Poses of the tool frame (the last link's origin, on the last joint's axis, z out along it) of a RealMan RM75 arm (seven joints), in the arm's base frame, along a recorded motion.
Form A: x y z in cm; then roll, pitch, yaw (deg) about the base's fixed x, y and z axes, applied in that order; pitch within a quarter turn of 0, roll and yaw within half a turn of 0.
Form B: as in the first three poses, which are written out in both.
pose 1, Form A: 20.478, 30.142, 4.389, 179.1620, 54.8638, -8.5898
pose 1, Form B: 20.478, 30.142, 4.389, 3.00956, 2.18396, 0.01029
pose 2, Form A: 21.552, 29.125, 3.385, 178.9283, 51.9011, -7.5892
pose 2, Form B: 21.552, 29.125, 3.385, 3.03290, 2.23561, 0.01466
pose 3, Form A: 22.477, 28.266, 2.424, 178.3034, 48.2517, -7.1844
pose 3, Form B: 22.477, 28.266, 2.424, 3.05588, 2.29905, 0.02642
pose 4, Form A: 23.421, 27.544, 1.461, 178.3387, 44.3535, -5.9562
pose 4, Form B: 23.421, 27.544, 1.461, 3.07910, 2.36705, 0.02964
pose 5, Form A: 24.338, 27.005, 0.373, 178.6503, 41.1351, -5.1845
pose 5, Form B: 24.338, 27.005, 0.373, 3.08691, 2.42333, 0.02696
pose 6, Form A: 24.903, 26.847, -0.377, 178.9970, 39.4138, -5.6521
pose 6, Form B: 24.903, 26.847, -0.377, 3.07051, 2.45351, 0.02130
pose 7, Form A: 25.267, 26.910, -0.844, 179.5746, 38.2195, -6.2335
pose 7, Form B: 25.267, 26.910, -0.844, 3.04480, 2.47450, 0.00943
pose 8, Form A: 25.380, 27.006, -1.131, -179.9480, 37.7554, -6.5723
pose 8, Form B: 25.380, 27.006, -1.131, 3.02540, 2.48264, -0.00117
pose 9, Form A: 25.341, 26.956, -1.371, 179.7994, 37.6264, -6.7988
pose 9, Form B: 25.341, 26.956, -1.371, 3.02867, 2.48488, 0.00454
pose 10, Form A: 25.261, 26.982, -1.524, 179.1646, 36.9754, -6.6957
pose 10, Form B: 25.261, 26.982, -1.524, 3.04897, 2.49611, 0.01936
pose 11, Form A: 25.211, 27.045, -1.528, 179.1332, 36.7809, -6.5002
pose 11, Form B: 25.211, 27.045, -1.528, 3.05341, 2.49949, 0.02023
